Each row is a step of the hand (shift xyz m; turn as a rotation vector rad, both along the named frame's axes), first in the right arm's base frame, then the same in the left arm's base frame.
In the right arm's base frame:
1: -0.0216 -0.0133 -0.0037 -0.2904 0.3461 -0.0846
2: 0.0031 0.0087 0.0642 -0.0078 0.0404 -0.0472
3: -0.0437 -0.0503 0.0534 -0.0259 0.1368 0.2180
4: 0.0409 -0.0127 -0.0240 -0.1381 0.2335 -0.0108
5: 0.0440 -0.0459 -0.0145 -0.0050 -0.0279 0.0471
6: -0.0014 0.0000 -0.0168 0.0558 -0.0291 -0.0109
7: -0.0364 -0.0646 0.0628 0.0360 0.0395 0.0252
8: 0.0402 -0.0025 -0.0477 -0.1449 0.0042 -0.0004
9: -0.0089 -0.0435 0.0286 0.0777 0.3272 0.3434
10: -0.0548 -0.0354 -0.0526 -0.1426 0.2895 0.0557
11: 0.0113 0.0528 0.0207 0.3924 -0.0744 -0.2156
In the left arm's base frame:
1: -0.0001 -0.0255 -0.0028 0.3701 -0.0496 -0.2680
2: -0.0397 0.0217 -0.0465 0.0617 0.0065 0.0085
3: -0.0579 -0.0514 -0.0360 -0.0536 0.1064 -0.2296
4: -0.0034 0.0197 0.0449 0.2011 0.0224 -0.1810
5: -0.0328 0.0052 0.0561 -0.0497 -0.0095 -0.0214
6: 0.0121 -0.0048 0.0107 -0.0275 0.0249 0.0520
7: -0.0759 -0.0518 -0.0315 -0.0016 0.0566 -0.0168
8: 0.0200 0.0197 0.0558 0.0443 -0.1120 -0.0807
9: -0.0461 -0.0256 -0.0033 -0.0443 0.3250 -0.3513
10: 0.0287 -0.0752 0.0233 0.1932 0.0657 -0.2561
11: 0.0173 0.0438 -0.0336 -0.0111 0.2191 0.3973

